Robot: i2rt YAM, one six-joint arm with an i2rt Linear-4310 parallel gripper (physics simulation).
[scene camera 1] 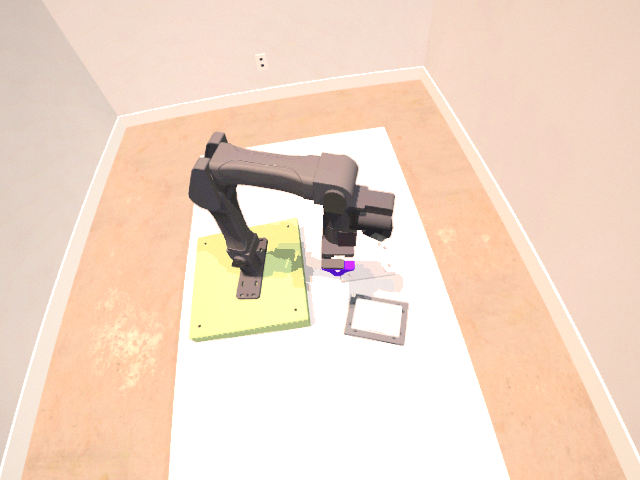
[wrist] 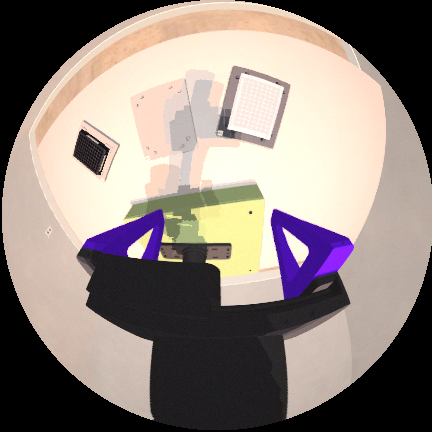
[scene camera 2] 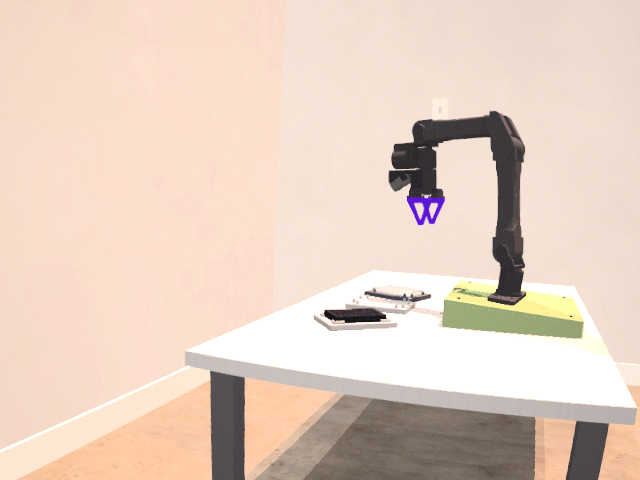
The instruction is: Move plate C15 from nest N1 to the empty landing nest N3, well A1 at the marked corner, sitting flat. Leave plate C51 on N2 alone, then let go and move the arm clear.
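Observation:
A white plate [scene camera 1: 377, 317] [scene camera 2: 397, 290] [wrist: 256, 106] lies in a dark-framed nest [scene camera 1: 372, 337] [scene camera 2: 382, 297] [wrist: 231, 95]. The middle nest [scene camera 1: 377, 268] [scene camera 2: 379, 306] [wrist: 155, 117] is pale and empty, with small pegs at its corners. A black plate [scene camera 2: 355, 314] [wrist: 91, 152] lies in a pale nest [scene camera 2: 361, 326] [wrist: 113, 152]; the arm hides both in scene camera 1. I cannot read plate or nest labels, or the marked corner. My purple-fingered gripper [scene camera 1: 338, 272] [scene camera 2: 426, 219] [wrist: 217, 214] is open and empty, pointing down high above the table, apart from all nests.
The arm stands on a yellow-green block [scene camera 1: 217, 310] [scene camera 2: 511, 326] [wrist: 242, 215] beside the nests. The white table [scene camera 1: 330, 413] [scene camera 2: 413, 361] [wrist: 330, 125] carries the block and nests. Arm shadows fall across the middle nest and beside the dark-framed one. Walls stand beyond the table.

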